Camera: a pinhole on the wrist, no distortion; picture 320 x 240 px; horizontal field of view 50.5 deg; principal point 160.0 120.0 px. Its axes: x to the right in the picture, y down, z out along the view. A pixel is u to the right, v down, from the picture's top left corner.
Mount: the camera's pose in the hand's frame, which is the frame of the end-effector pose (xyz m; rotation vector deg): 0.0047 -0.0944 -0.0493 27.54 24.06 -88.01
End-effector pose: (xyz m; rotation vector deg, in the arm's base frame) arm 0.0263 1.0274 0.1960 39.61 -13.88 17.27
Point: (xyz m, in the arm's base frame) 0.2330 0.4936 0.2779
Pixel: 180.1 204.2
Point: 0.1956 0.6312 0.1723
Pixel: 231.2 197.2
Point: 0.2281 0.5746 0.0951
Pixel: 305.7 187.8
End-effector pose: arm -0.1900 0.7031 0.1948 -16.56 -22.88 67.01
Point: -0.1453 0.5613 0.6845
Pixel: 103.4 101.8
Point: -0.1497 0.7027 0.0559
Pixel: behind the camera
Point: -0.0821 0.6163 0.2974
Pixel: 187.1 35.0
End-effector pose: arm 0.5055 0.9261 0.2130 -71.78 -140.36 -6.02
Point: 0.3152 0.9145 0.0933
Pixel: 38.3 203.4
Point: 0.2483 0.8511 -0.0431
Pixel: 83.9 113.4
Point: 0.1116 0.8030 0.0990
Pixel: 257.7 197.5
